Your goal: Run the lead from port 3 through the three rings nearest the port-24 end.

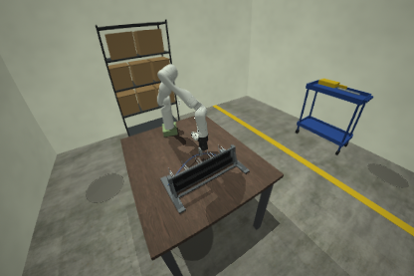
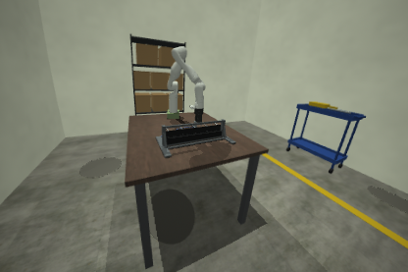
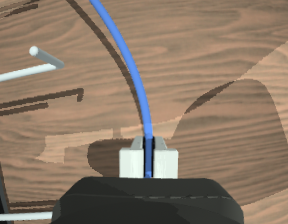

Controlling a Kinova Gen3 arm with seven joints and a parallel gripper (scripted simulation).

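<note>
Right now my hand is 150 mm short of the patch-panel rack, 90 mm to the left of it and 20 mm below it.
</note>
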